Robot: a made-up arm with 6 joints. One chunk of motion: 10 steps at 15 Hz.
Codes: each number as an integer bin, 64 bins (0 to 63) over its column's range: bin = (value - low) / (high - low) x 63, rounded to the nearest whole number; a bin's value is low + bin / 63 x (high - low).
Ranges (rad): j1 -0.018..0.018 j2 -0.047..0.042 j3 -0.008..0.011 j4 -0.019..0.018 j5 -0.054..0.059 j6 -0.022..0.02
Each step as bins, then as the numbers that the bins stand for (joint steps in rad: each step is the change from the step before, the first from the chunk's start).
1 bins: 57 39 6 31 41 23
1 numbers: 0.01457 0.00810 -0.00619 -0.00079 0.01954 -0.00667
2 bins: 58 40 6 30 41 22
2 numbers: 0.01514 0.00951 -0.00619 -0.00138 0.01954 -0.00733
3 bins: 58 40 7 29 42 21
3 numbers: 0.01514 0.00951 -0.00589 -0.00197 0.02133 -0.00800
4 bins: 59 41 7 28 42 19
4 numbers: 0.01571 0.01092 -0.00589 -0.00256 0.02133 -0.00933
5 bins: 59 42 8 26 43 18
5 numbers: 0.01571 0.01233 -0.00559 -0.00373 0.02313 -0.01000
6 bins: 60 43 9 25 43 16
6 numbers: 0.01629 0.01375 -0.00529 -0.00432 0.02313 -0.01133
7 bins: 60 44 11 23 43 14
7 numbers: 0.01629 0.01516 -0.00468 -0.00549 0.02313 -0.01267
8 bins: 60 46 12 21 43 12
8 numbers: 0.01629 0.01798 -0.00438 -0.00667 0.02313 -0.01400
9 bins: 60 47 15 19 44 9
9 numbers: 0.01629 0.01940 -0.00348 -0.00784 0.02492 -0.01600
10 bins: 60 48 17 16 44 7
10 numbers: 0.01629 0.02081 -0.00287 -0.00960 0.02492 -0.01733
